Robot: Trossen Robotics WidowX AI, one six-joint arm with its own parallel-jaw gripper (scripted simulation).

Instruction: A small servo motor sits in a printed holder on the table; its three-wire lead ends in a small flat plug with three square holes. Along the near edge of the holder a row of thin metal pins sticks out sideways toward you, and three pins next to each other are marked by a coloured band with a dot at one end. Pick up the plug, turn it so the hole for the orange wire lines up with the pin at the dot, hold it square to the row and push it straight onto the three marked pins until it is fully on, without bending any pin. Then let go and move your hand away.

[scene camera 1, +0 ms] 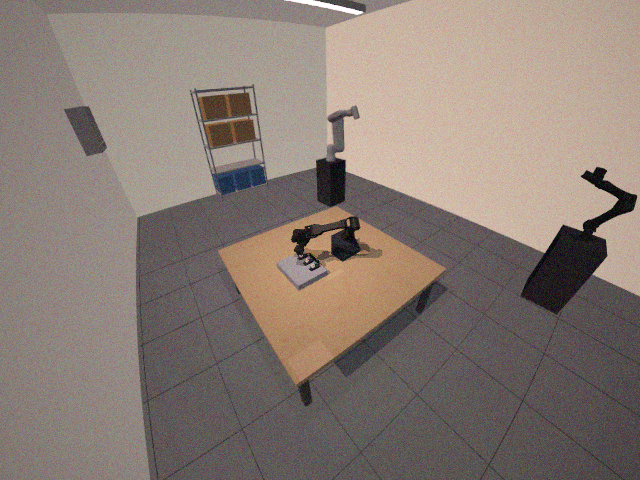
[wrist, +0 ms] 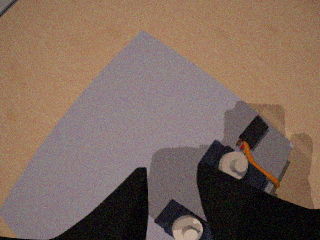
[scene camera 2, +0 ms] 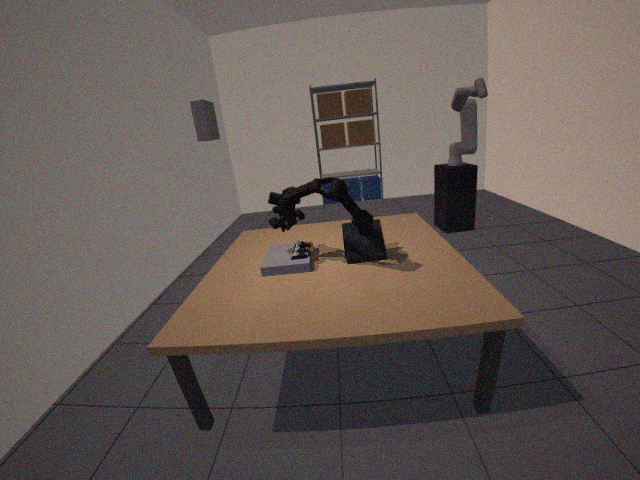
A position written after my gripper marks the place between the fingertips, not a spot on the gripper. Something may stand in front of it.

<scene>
I see my gripper [wrist: 172, 174] and a grey printed holder [wrist: 150, 107].
</scene>
